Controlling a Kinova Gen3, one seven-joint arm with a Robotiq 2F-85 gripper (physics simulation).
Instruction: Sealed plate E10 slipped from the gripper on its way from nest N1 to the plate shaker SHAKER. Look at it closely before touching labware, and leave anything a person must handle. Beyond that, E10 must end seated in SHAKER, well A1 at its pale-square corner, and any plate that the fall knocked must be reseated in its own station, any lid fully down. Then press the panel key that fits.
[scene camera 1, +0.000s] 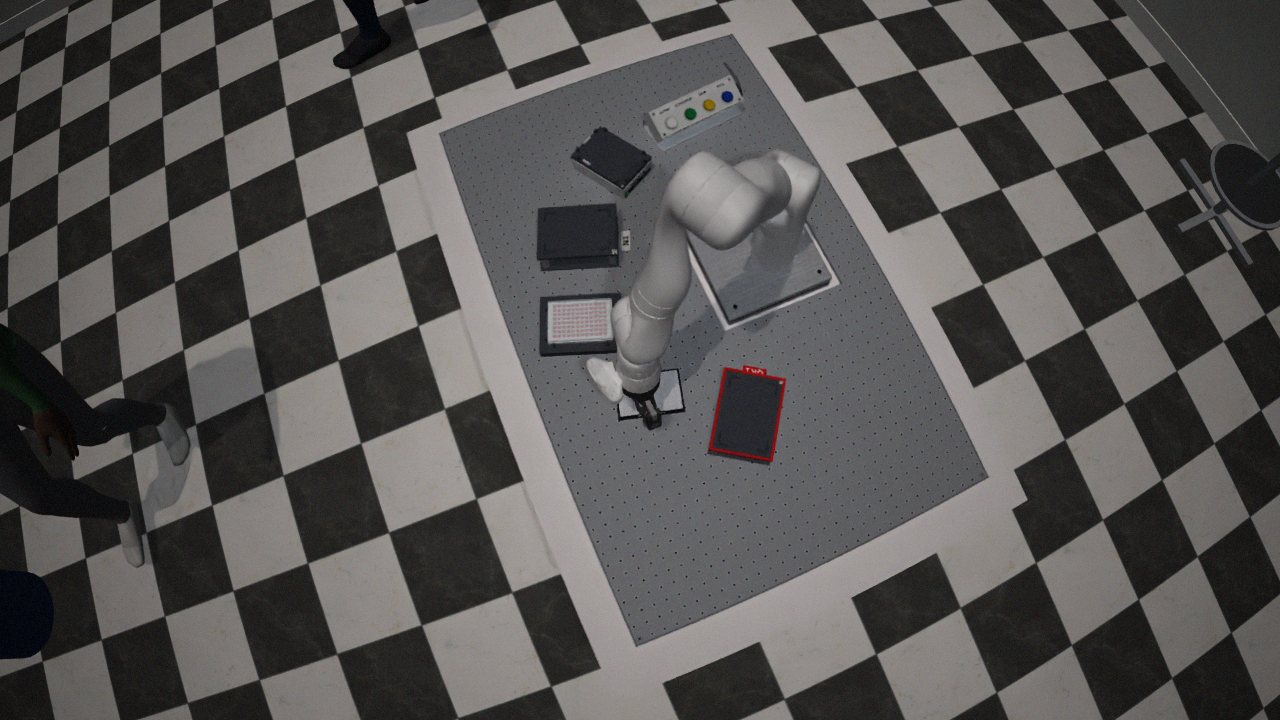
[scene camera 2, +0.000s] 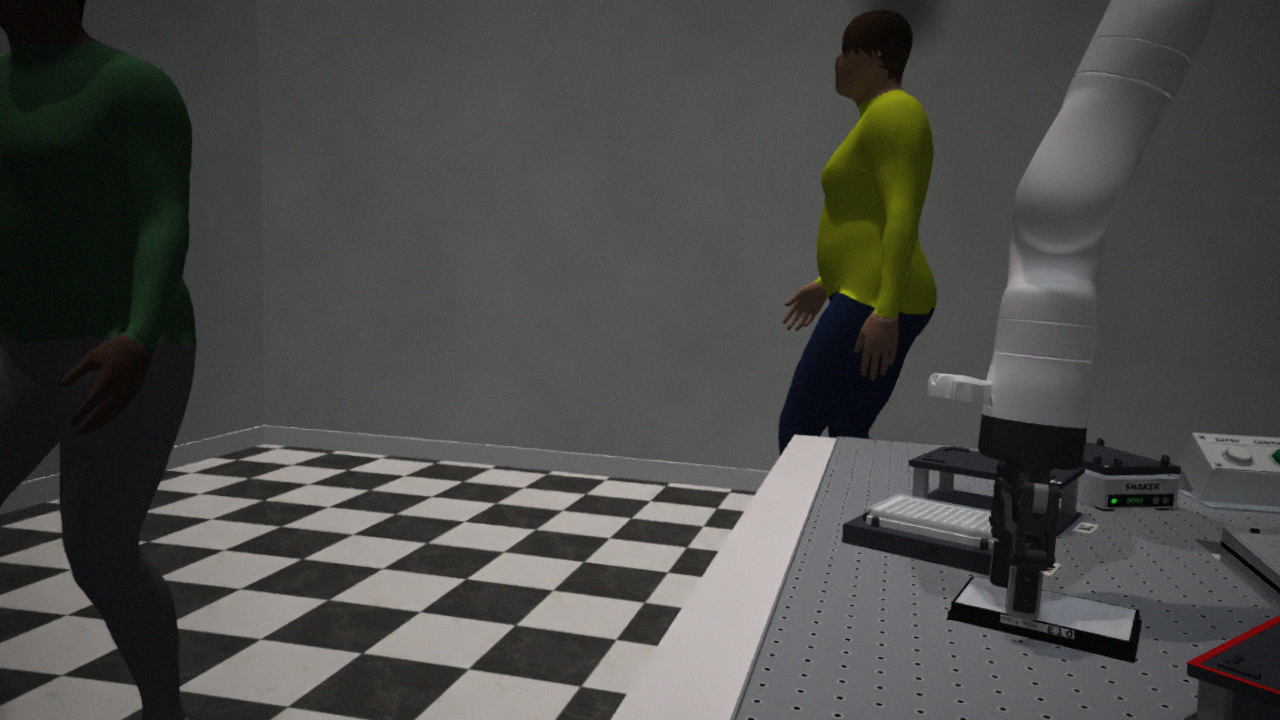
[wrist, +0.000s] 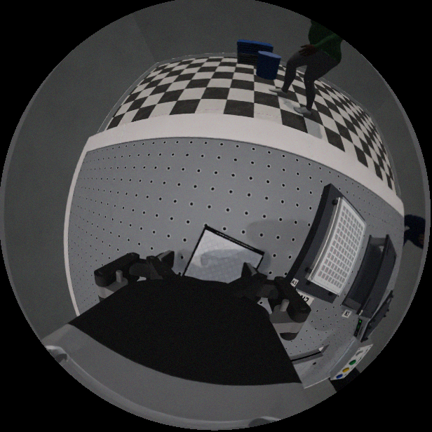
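Where they show: gripper, fingertip midpoint: (scene camera 1: 638, 402) (scene camera 2: 1011, 601); arm's base, origin of the base link: (scene camera 1: 772, 250).
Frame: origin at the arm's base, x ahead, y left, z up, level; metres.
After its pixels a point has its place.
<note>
Plate E10 (scene camera 1: 670, 392) @[x 0.332, y 0.153, z -0.015 m] (scene camera 2: 1092, 613) @[x 0.336, y 0.140, z -0.015 m] (wrist: 227, 252) lies on the perforated deck, pale face up with a black edge; its label's letters look inverted in scene camera 2. My gripper (scene camera 1: 651, 419) @[x 0.395, y 0.141, z -0.011 m] (scene camera 2: 1024, 601) @[x 0.395, y 0.141, z -0.011 m] (wrist: 207, 264) is open and empty, low at the plate, its near finger in front of the labelled side. A plate with pinkish wells (scene camera 1: 580, 320) @[x 0.415, y -0.055, z 0.007 m] (scene camera 2: 930, 515) @[x 0.431, y -0.038, z 0.008 m] (wrist: 341, 245) lies in nest N2 (scene camera 1: 543, 335) @[x 0.492, y -0.070, z -0.009 m] (scene camera 2: 913, 546) @[x 0.450, y -0.007, z -0.017 m] (wrist: 312, 230); whether it is fully seated is unclear. SHAKER (scene camera 1: 612, 161) @[x 0.188, y -0.340, z 0.026 m] (scene camera 2: 1132, 488) @[x 0.168, y -0.283, z 0.000 m] shows a green display. The key panel (scene camera 1: 680, 120) @[x 0.007, y -0.361, z 0.031 m] (wrist: 350, 364) has white, green, yellow and blue keys.
A raised dark station (scene camera 1: 577, 234) @[x 0.336, y -0.216, z 0.029 m] (scene camera 2: 953, 461) @[x 0.380, y -0.217, z 0.029 m] stands between N2 and SHAKER. A red-edged dark station (scene camera 1: 747, 414) @[x 0.233, y 0.268, z 0.010 m] (scene camera 2: 1253, 667) @[x 0.292, y 0.282, z 0.011 m] stands near E10. The arm's base plate (scene camera 1: 760, 291) @[x 0.072, y 0.064, z -0.005 m] is behind. A person in green (scene camera 2: 98, 205) (wrist: 325, 45) and one in yellow (scene camera 2: 881, 205) stand off the table.
</note>
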